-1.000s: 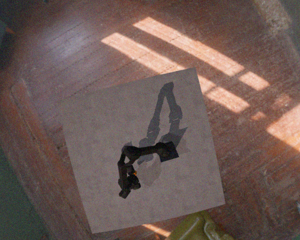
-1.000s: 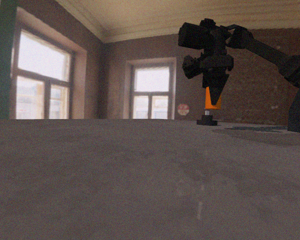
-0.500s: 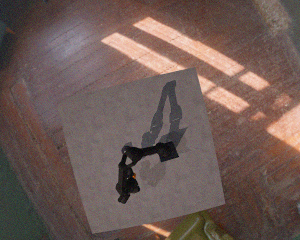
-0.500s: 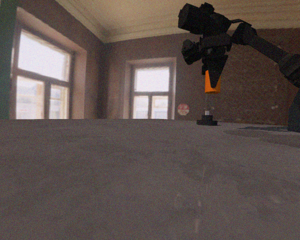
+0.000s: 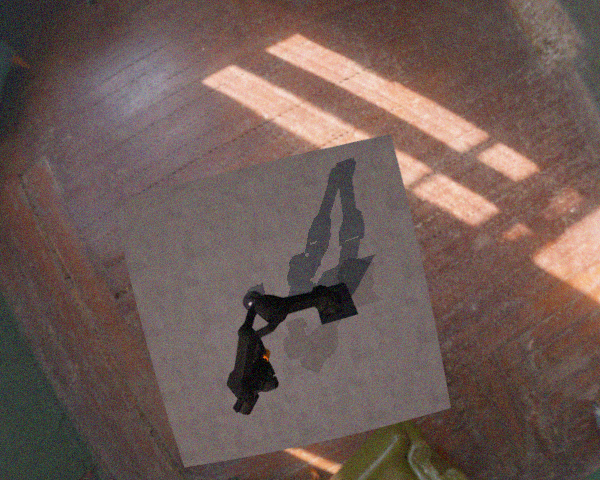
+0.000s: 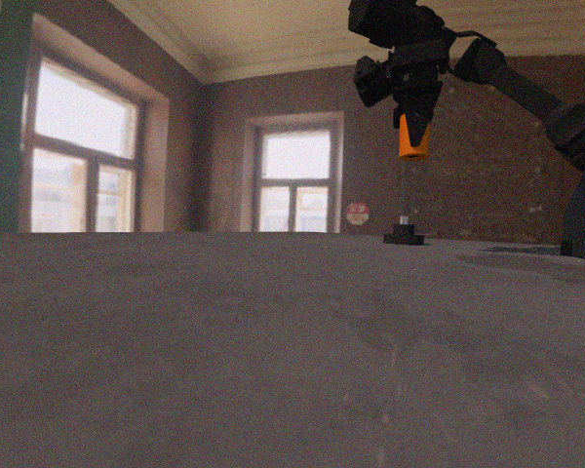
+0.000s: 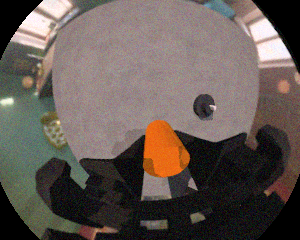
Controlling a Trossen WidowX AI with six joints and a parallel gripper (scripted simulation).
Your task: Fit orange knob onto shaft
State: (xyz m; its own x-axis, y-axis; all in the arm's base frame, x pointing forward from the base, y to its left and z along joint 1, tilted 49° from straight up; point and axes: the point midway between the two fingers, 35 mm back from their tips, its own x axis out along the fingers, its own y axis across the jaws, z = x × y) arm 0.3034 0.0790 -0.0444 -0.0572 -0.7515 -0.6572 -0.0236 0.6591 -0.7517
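Now: gripper tip 10 mm short of the round pedestal, 190 mm to the left of it and 110 mm above it. Also, from my gripper tip: orange knob (30 mm above).
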